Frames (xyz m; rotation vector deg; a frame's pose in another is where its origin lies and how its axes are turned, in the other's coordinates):
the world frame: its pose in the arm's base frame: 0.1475 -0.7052 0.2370 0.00 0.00 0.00
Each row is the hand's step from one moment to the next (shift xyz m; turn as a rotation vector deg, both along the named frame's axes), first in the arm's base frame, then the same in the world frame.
Working: the arm's base frame: its pose in the world frame: -0.1475 0.7052 -0.2370 0.00 0.00 0.00

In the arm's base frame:
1: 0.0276 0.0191 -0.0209 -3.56 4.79 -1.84
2: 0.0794 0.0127 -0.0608 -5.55 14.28 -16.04
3: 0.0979 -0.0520 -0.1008 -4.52 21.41 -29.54
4: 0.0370 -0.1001 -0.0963 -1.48 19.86 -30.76
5: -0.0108 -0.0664 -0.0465 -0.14 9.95 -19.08
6: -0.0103 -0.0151 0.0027 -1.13 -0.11 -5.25
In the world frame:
1: 0.0276 0.0191 -0.0209 -3.56 4.79 -1.84
2: 0.0794 0.0127 -0.0608 -5.55 14.28 -16.04
3: 0.0979 -0.0520 -0.1008 -4.52 21.41 -29.54
4: 0.0370 -0.1001 -0.0963 -1.48 19.86 -30.76
5: -0.0108 -0.0664 -0.0465 -0.14 9.95 -19.08
6: -0.0103 -0.0151 0.0027 -1.13 -0.11 -5.25

